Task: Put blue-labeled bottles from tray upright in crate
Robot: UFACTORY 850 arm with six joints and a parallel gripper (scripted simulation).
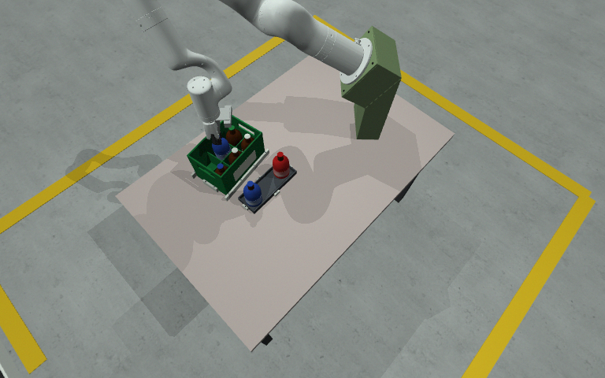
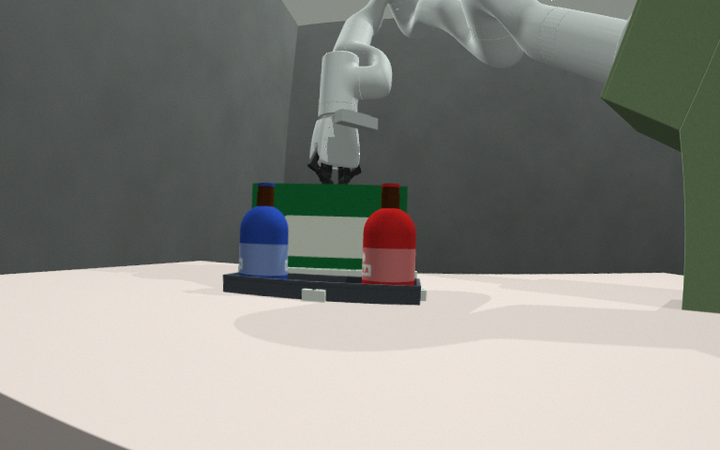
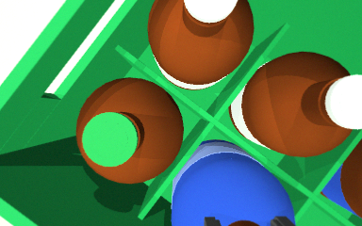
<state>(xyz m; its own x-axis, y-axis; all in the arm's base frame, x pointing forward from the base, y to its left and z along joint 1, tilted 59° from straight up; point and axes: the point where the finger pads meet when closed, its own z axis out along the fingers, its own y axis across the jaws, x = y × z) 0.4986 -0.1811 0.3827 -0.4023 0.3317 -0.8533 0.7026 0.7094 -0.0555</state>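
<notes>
Right now my hand is 90 mm above the green crate, 40 mm to the right of it and 10 mm short of it. Round my hand: dark tray (250 mm to the left, 170 mm below, 30 mm ahead); red-labeled bottle (270 mm to the left, 90 mm below, 60 mm behind); brown-necked bottle (100 mm ahead, 90 mm below, 80 mm to the left).
</notes>
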